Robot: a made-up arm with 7 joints.
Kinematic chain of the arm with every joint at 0, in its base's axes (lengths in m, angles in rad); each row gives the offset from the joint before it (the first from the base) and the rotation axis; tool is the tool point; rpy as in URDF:
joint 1: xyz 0 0 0.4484 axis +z
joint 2: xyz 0 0 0 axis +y
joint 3: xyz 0 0 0.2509 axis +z
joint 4: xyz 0.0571 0 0 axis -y
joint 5: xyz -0.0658 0 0.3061 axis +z
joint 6: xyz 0 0 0 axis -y
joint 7: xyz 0.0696 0 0 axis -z
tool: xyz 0 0 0 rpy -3.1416 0 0
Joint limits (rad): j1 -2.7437..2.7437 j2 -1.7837..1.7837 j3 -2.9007..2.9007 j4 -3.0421..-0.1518 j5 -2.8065..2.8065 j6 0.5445..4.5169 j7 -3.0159..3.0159
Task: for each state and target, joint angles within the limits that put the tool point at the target. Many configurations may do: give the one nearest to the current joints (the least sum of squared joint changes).
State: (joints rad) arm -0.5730 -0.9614 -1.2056 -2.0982 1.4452 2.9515 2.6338
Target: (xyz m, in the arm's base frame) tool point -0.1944 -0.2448 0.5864
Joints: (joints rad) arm -0.6636 -0.9992 -1.0095 -2.3638 1.5233 3.0471 2.6338
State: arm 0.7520 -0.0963 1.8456 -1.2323 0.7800 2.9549 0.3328
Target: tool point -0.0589 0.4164 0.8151
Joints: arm 0.7155 0.4090 1.5253 -1.3628 0.8135 2.8157 0.3328
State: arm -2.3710 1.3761 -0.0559 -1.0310 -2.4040 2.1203 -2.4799
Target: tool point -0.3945 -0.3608 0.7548
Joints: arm -2.4153 0.6274 -0.0705 -0.6643 -2.3891 2.1381 -2.4799
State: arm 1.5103 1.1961 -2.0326 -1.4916 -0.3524 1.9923 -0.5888
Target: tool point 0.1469 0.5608 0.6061
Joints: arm 1.9418 1.4842 -1.9317 -1.1753 -0.3517 2.0531 -0.5888
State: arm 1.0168 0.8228 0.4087 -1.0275 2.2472 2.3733 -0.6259
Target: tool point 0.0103 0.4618 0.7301
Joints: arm 1.1723 0.2872 0.5889 -1.2226 2.3182 2.5879 -0.6259
